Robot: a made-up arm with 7 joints. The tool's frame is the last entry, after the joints.
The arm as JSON. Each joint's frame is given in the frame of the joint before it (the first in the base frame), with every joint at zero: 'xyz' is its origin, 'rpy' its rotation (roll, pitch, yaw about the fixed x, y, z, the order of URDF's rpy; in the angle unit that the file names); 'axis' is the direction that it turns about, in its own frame. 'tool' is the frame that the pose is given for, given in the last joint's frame.
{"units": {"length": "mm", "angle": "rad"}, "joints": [
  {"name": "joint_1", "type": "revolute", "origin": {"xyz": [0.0, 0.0, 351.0], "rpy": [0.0, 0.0, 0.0]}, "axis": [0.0, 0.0, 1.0]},
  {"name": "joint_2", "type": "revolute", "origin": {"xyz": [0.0, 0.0, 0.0], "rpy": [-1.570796, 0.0, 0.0]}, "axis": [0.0, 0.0, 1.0]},
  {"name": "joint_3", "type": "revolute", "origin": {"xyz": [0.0, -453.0, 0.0], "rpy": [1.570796, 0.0, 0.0]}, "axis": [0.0, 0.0, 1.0]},
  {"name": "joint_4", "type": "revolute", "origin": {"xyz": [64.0, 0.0, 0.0], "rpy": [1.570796, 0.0, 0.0]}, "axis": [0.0, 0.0, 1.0]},
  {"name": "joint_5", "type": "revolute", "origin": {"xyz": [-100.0, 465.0, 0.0], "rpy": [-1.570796, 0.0, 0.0]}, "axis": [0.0, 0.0, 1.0]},
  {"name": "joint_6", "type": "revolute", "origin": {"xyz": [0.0, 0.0, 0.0], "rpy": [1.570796, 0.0, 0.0]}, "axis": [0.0, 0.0, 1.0]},
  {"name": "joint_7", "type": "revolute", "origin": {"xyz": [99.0, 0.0, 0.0], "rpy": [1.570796, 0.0, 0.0]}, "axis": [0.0, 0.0, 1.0]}
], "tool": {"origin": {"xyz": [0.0, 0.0, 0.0], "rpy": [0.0, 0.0, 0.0]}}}
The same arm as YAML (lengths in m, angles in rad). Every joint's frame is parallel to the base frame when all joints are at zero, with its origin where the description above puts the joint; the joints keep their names.
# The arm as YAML. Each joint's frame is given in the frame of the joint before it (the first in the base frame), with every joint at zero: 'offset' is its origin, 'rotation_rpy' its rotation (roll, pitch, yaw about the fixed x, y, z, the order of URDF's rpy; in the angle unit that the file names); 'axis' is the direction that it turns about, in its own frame. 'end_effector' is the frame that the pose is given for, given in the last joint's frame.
length_unit: m
angle_unit: rad
chain:
  - id: joint_1
    offset: [0.0, 0.0, 0.351]
    rotation_rpy: [0.0, 0.0, 0.0]
    axis: [0.0, 0.0, 1.0]
  - id: joint_2
    offset: [0.0, 0.0, 0.0]
    rotation_rpy: [0.0, 0.0, 0.0]
    axis: [0.0, 1.0, 0.0]
  - id: joint_3
    offset: [0.0, 0.0, 0.453]
    rotation_rpy: [0.0, 0.0, 0.0]
    axis: [0.0, 0.0, 1.0]
  - id: joint_4
    offset: [0.064, 0.0, 0.0]
    rotation_rpy: [0.0, 0.0, 0.0]
    axis: [0.0, -1.0, 0.0]
  - id: joint_5
    offset: [-0.1, 0.0, 0.465]
    rotation_rpy: [0.0, 0.0, 0.0]
    axis: [0.0, 0.0, 1.0]
  - id: joint_6
    offset: [0.0, 0.0, 0.0]
    rotation_rpy: [0.0, 0.0, 0.0]
    axis: [0.0, -1.0, 0.0]
  - id: joint_7
    offset: [0.099, 0.0, 0.0]
    rotation_rpy: [0.0, 0.0, 0.0]
    axis: [0.0, 0.0, -1.0]
end_effector:
  offset: [0.0, 0.0, 0.0]
  rotation_rpy: [3.1416, 0.0, 0.0]

